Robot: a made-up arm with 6 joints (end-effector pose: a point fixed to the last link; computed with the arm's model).
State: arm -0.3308 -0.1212 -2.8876 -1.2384 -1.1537 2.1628
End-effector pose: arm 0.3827 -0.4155 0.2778 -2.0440 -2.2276 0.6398
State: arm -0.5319 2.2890 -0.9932 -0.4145 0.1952 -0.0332
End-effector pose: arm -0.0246 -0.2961 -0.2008 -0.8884 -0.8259 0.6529
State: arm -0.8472 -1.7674 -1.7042 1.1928 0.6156 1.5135
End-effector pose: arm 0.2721 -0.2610 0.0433 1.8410 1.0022 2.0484
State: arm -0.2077 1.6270 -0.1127 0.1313 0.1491 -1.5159
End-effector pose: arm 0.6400 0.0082 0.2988 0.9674 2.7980 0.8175
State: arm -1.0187 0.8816 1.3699 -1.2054 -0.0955 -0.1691
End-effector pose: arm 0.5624 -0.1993 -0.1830 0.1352 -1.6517 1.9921
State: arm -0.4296 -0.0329 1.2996 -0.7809 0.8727 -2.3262
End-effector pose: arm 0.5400 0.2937 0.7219 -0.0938 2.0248 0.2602
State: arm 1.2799 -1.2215 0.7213 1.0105 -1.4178 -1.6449
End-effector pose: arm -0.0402 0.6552 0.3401 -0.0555 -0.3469 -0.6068
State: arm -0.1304 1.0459 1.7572 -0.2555 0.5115 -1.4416
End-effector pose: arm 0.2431 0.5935 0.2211 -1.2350 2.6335 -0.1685
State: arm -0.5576 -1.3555 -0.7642 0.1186 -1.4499 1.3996
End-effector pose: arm 0.1283 0.3767 0.4124 1.8328 -1.5025 -0.6898
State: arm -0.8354 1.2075 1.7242 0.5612 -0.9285 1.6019
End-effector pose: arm -0.0373 0.1778 0.1664 0.1883 -0.1357 -0.9406
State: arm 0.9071 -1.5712 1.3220 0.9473 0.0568 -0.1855
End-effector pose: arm -0.0794 0.3107 0.0141 0.3579 -1.1232 0.3132
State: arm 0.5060 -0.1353 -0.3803 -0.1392 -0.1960 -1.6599
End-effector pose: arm 0.0365 0.2285 0.7880 -0.6936 1.5532 1.2588
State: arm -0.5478 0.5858 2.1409 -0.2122 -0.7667 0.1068
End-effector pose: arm 0.1171 -0.0013 -0.1535 -1.6685 0.1530 -1.5636
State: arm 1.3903 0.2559 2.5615 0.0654 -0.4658 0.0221
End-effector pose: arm 0.0170 0.1757 -0.1265 -0.7370 -1.3038 0.0302
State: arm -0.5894 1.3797 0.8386 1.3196 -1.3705 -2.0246
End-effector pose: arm -0.1145 0.2562 -0.0579 -1.8901 1.8945 -0.3088
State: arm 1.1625 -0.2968 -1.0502 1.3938 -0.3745 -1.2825
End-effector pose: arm -0.3638 0.0407 0.4608 0.5215 0.5390 1.3319
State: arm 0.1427 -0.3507 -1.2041 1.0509 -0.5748 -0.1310
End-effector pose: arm -0.0877 0.1513 0.6007 1.7822 0.5364 0.0793
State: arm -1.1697 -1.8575 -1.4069 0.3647 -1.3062 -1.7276
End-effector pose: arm 0.1820 0.3698 0.2079 -0.5417 0.1643 -0.9139
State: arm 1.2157 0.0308 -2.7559 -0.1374 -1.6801 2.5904
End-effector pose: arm 0.2643 0.1318 0.5560 0.8277 1.4188 -2.2257
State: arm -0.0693 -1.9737 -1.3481 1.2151 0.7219 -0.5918
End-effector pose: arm 0.3501 -0.0766 0.0197 0.0106 -1.1013 2.3242
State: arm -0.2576 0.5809 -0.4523 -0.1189 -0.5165 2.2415
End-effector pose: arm 0.4698 0.0136 0.6118 1.2650 -0.3962 -2.8143
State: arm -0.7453 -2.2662 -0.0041 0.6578 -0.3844 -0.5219
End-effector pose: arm 0.2883 0.2408 0.0472 -0.1067 -1.4822 -0.4096
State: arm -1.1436 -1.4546 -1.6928 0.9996 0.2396 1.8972
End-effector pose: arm -0.0016 -0.1625 -0.0040 -2.5740 -0.4171 -1.3497
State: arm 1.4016 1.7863 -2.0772 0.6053 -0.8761 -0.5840
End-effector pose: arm 0.1969 0.4833 0.0905 -0.0257 2.4642 -1.4231
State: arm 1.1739 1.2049 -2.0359 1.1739 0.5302 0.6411
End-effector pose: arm -0.0618 -0.0549 0.4942 -2.3657 -1.1373 1.3671
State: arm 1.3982 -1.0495 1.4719 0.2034 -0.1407 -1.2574
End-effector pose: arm -0.4081 0.3389 0.1119 -0.6925 -0.1532 0.0346
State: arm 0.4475 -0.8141 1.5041 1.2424 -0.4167 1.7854
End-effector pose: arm 0.0966 0.0697 0.0134 1.2864 -1.1075 1.1333
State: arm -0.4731 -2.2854 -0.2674 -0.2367 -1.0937 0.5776
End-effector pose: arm 0.0920 0.4402 0.2436 1.1525 -1.4605 -0.4490
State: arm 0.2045 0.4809 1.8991 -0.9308 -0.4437 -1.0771
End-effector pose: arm 0.2402 0.3446 -0.2139 -1.5022 1.4069 -2.0263
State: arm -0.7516 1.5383 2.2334 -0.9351 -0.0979 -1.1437
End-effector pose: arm 0.0721 0.3379 -0.1863 1.3601 -2.0361 0.9497
